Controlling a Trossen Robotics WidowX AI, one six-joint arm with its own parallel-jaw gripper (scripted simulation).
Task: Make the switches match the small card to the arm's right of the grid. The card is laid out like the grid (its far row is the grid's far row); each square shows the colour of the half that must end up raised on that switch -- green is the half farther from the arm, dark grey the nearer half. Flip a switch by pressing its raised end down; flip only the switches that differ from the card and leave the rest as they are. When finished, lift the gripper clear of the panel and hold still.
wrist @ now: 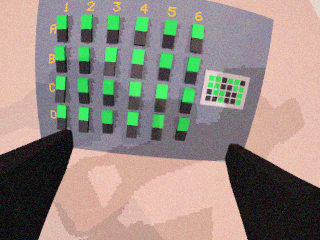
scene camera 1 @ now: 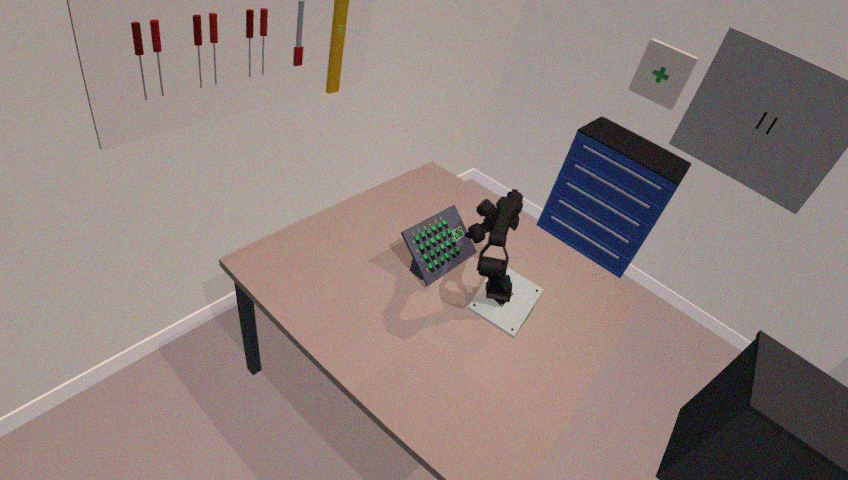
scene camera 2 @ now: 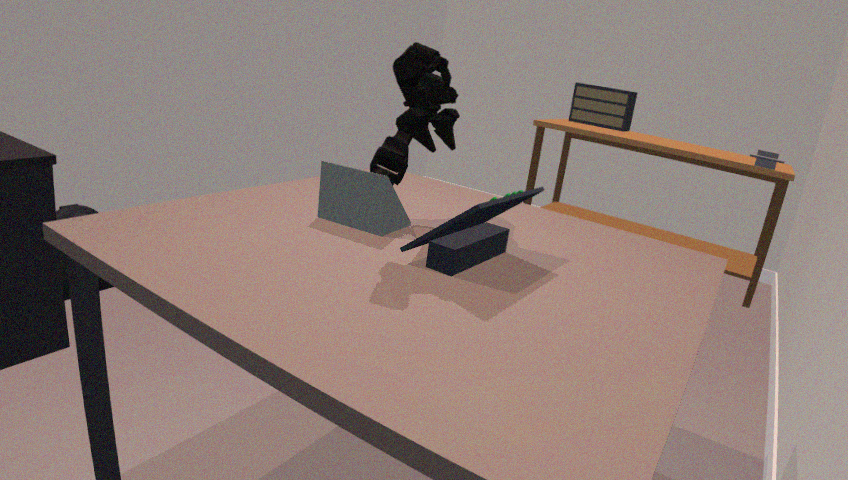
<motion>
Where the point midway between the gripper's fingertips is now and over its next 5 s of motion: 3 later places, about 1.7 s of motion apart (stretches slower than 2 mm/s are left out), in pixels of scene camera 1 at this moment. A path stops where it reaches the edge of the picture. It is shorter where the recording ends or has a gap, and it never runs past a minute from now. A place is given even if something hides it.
The gripper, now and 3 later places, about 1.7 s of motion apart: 471, 231; 429, 230; 432, 230; 436, 231
</motion>
